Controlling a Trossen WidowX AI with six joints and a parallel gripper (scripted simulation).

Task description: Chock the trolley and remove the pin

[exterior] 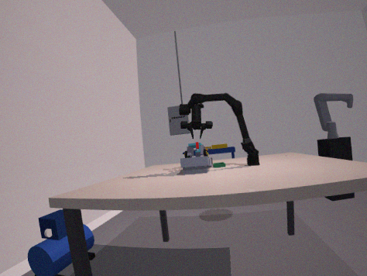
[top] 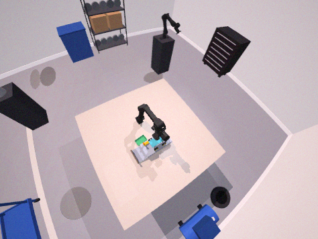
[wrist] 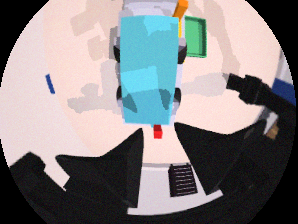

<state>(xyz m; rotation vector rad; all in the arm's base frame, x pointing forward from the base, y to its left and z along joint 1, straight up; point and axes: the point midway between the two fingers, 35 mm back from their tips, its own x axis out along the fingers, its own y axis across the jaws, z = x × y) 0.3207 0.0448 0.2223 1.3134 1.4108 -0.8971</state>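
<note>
The red-headed stop pin lies 50 mm to the left of my gripper tip and 60 mm below it. The rest, counted from my gripper tip: yellow chock 40 mm behind, 150 mm to the right, 110 mm below; then cyan trolley 10 mm ahead, 50 mm to the right, 80 mm below.
</note>
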